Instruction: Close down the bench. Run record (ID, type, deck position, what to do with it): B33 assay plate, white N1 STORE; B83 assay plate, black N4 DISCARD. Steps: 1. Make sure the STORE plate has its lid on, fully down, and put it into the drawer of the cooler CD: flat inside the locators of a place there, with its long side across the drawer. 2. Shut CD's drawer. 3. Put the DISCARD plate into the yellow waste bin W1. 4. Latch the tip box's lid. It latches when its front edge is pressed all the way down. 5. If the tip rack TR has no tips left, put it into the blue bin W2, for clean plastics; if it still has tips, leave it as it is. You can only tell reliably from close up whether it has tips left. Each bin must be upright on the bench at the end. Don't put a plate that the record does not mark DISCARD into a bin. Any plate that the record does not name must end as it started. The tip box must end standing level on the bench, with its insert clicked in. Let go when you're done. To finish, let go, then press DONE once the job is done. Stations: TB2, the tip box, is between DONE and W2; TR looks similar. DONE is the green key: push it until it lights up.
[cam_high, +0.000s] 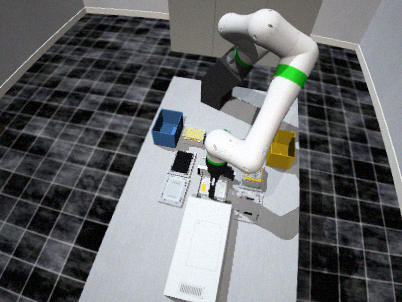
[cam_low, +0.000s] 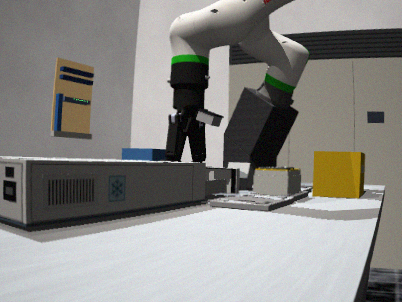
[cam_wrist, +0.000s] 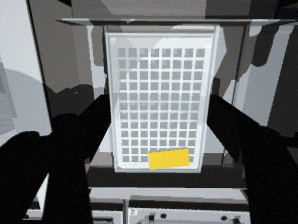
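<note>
My gripper is now 2 cm above the clear plate lid. Also, from my hand: cooler CD 18 cm ahead, 1 cm to the left; cooler drawer 4 cm ahead, 1 cm below; white plate 2 cm below.
</note>
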